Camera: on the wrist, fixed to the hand. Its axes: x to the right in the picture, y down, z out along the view.
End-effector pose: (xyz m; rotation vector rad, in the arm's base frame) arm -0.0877 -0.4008 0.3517 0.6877 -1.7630 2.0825
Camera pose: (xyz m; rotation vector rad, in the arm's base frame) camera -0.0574 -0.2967 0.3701 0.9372 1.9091 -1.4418
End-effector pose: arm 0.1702 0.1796 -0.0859 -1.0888 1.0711 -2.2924
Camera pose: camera 0.1081 0.2698 -0.0962 0.0716 1.6205 -0.9610
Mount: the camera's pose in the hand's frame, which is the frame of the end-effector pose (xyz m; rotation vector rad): -0.0212 -0.0504 -0.0954 -0.3932 0.2104 1.5174
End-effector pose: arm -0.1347 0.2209 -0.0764 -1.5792 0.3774 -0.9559
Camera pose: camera -0.2322 0.1853 -0.0400 -1.0175 1.6615 0.1818
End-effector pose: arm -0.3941 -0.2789 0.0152 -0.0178 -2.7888 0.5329
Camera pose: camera -0.3435 -0.2931 0.1118 -2.1386 -2.0978 0.1835
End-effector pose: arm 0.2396 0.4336 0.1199 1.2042 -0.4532 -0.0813
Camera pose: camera 0.2655 0.5055 0.0408 0.2509 -0.9976 1.1869
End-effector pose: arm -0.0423 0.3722 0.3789 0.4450 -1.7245 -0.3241
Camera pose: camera 0.0605 0.3400 0.3566 -1.0761 -1.3151 0.4755
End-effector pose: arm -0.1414 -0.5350 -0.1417 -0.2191 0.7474 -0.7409
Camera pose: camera -0.2441 -0.5505 -0.1777 0.1096 1.0004 0.8405
